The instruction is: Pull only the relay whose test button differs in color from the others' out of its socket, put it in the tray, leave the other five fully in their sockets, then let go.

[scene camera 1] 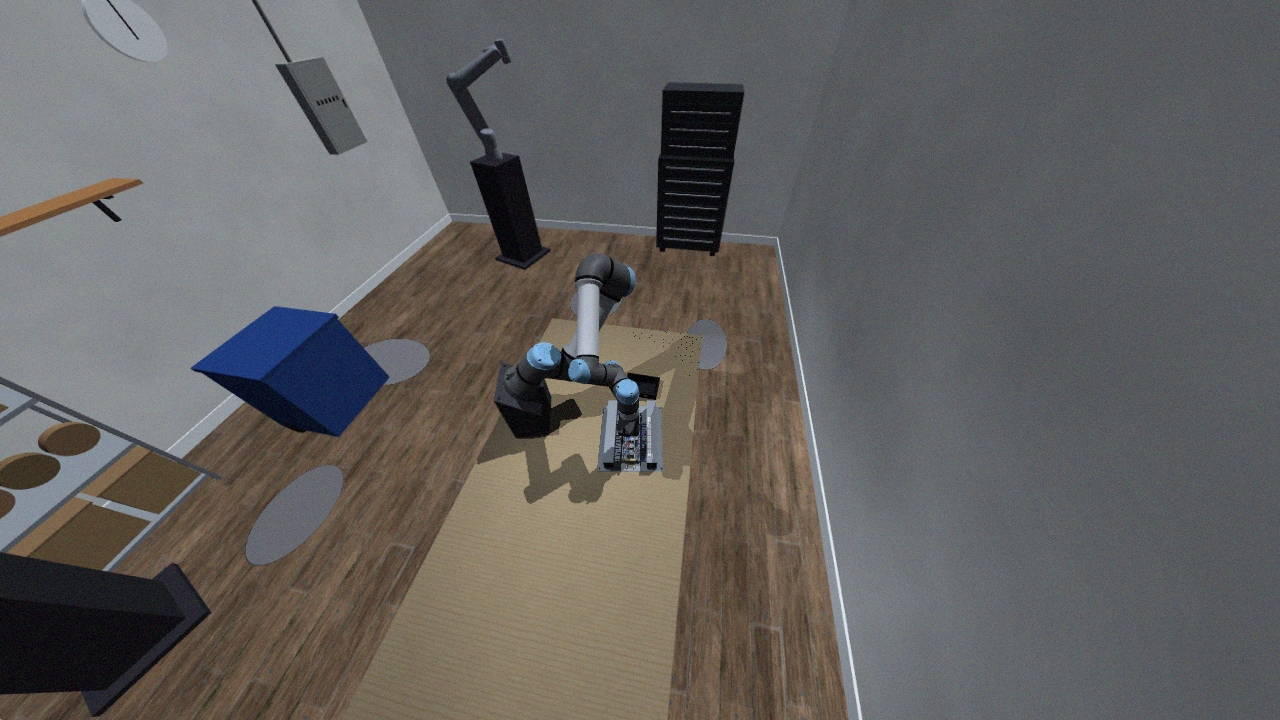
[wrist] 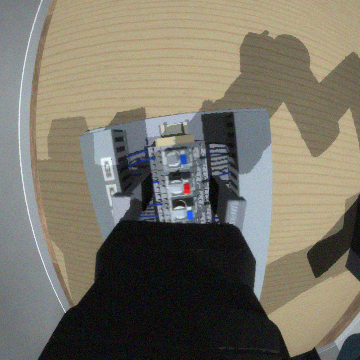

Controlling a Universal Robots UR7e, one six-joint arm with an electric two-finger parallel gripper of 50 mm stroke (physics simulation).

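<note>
Visible: my gripper (wrist: 180, 185), together with a grey panel (wrist: 208, 125).
</note>
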